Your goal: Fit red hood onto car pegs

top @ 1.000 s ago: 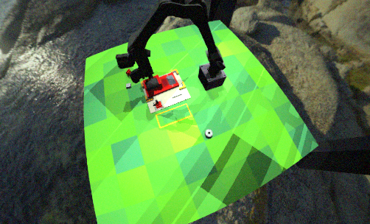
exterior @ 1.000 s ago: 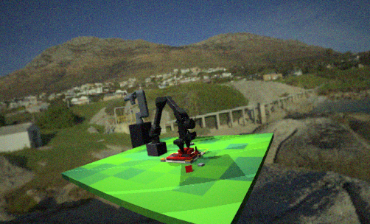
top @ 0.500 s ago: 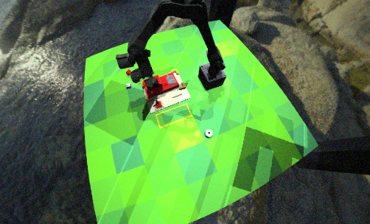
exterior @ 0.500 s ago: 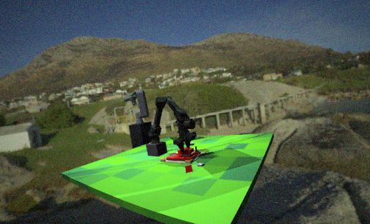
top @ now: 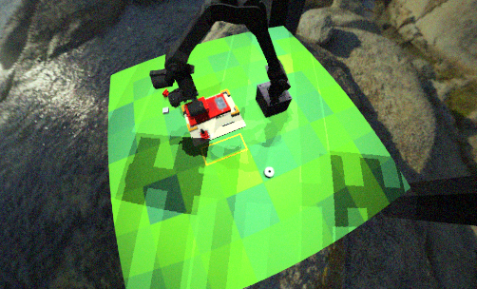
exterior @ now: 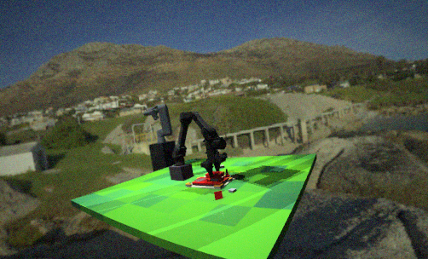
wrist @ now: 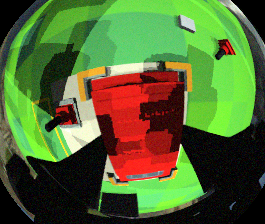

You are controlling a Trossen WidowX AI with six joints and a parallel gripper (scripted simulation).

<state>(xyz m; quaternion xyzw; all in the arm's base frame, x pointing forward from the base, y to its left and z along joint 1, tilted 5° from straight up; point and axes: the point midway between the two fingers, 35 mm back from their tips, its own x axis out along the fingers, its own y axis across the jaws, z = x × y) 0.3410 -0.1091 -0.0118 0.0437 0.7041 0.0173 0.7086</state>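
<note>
The red hood lies 10 mm above my gripper tip.
</note>
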